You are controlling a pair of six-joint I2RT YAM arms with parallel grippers.
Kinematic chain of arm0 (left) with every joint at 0, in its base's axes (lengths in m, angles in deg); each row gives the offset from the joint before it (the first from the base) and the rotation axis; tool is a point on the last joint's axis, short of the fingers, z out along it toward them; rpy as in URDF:
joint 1: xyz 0 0 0.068 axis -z
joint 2: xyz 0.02 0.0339 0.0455 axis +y
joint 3: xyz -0.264 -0.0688 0 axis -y
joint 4: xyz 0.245 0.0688 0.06 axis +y
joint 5: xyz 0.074 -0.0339 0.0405 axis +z
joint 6: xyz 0.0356 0 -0.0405 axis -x
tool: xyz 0 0 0 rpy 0 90 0
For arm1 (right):
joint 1: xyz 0 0 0.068 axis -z
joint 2: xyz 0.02 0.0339 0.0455 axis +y
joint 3: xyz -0.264 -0.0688 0 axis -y
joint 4: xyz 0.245 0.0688 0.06 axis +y
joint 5: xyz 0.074 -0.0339 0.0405 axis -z
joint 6: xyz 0.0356 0 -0.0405 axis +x
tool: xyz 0 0 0 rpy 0 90 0
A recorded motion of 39 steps. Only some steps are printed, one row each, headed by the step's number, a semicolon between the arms.
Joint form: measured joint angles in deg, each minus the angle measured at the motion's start. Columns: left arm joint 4, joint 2, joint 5, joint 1, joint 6, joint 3; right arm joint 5, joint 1, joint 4, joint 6, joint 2, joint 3.
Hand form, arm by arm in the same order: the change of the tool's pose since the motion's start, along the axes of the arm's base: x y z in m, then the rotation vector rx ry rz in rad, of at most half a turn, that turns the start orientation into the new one. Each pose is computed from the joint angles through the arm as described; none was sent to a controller.
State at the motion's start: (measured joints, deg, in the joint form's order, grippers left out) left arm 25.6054 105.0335 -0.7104 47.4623 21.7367 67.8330; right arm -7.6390 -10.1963 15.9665 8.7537 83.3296 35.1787
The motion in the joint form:
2: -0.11 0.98 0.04 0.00 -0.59 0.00; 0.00 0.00 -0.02 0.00 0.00 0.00
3: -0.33 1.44 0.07 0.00 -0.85 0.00; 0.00 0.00 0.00 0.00 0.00 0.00
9: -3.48 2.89 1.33 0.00 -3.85 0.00; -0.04 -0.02 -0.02 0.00 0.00 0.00
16: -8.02 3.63 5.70 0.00 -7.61 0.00; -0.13 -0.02 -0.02 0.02 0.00 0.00
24: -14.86 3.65 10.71 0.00 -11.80 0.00; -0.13 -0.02 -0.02 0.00 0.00 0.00
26: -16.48 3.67 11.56 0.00 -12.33 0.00; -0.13 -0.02 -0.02 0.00 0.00 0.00
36: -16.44 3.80 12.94 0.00 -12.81 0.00; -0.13 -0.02 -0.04 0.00 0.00 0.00
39: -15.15 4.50 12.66 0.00 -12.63 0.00; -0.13 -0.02 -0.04 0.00 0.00 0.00
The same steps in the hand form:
2: 0.0008 -0.0008 -0.0059 0.0147 0.0063 -0.0089; 0.0000 0.0000 0.0000 0.0001 -0.0003 0.0000
3: 0.0013 -0.0014 -0.0085 0.0194 0.0073 -0.0127; 0.0000 0.0000 0.0000 0.0000 0.0000 0.0000
9: 0.0063 -0.0056 -0.0148 0.0273 -0.0450 -0.0489; 0.0000 0.0001 0.0000 0.0007 -0.0002 0.0007
16: 0.0137 -0.0097 -0.0151 0.0499 -0.1601 -0.0670; 0.0000 0.0002 0.0000 0.0022 0.0001 0.0010
24: 0.0231 -0.0153 -0.0074 0.0504 -0.3178 -0.0720; 0.0000 0.0002 0.0000 0.0021 0.0000 0.0013
26: 0.0250 -0.0167 -0.0055 0.0443 -0.3484 -0.0677; 0.0000 0.0002 0.0000 0.0021 0.0000 0.0013
36: 0.0256 -0.0161 -0.0063 0.0657 -0.3619 -0.0618; 0.0000 0.0002 0.0000 0.0021 -0.0003 0.0013
39: 0.0246 -0.0153 -0.0125 0.0857 -0.3341 -0.0671; 0.0000 0.0002 0.0000 0.0021 -0.0003 0.0013

